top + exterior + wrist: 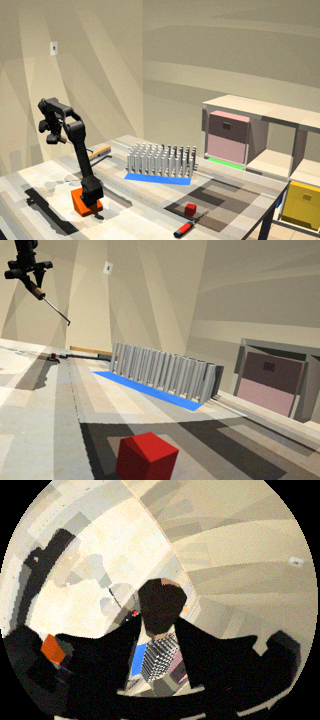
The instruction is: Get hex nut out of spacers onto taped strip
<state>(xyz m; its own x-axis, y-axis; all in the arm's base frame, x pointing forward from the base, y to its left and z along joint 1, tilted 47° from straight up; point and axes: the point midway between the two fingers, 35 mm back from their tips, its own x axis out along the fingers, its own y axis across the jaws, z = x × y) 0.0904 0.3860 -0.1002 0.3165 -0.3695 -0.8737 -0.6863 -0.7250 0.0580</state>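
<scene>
My gripper tip is now 8 cm short of the hook tool, 5 cm above it and 4 cm to the left of it. Round my gripper tip: blue taped strip 38 cm ahead, 36 cm to the right, 25 cm below; then tiny red cube 24 cm below, 12 cm ahead, 5 cm to the right; then hex nut 50 cm ahead, 25 cm to the right, 25 cm below.
</scene>
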